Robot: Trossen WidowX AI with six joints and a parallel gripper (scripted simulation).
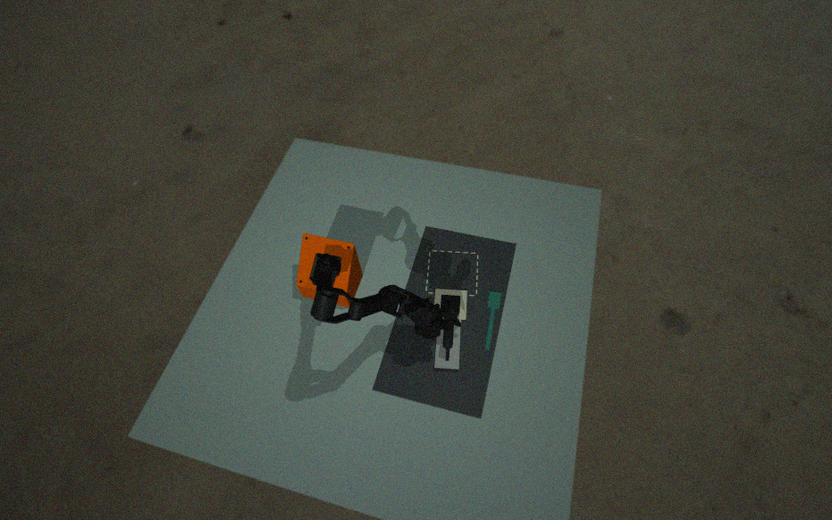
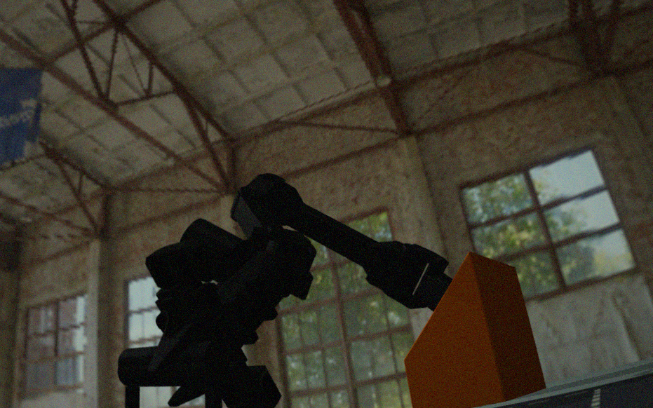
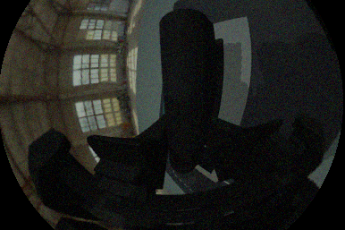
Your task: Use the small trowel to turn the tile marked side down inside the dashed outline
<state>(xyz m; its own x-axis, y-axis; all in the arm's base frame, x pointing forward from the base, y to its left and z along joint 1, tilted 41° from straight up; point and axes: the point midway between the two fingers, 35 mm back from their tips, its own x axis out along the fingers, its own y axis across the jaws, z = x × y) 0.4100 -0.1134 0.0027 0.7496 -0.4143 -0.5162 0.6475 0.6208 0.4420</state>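
Right now the dark mat is 40 mm behind my gripper tip, 80 mm to the left of it and 80 mm below it. Round my gripper tip: tile: 40 mm behind, 100 mm to the left, 50 mm below; then teal spatula-like tool: 100 mm ahead, 100 mm to the left, 50 mm below; then small trowel: 30 mm behind, 10 mm below.
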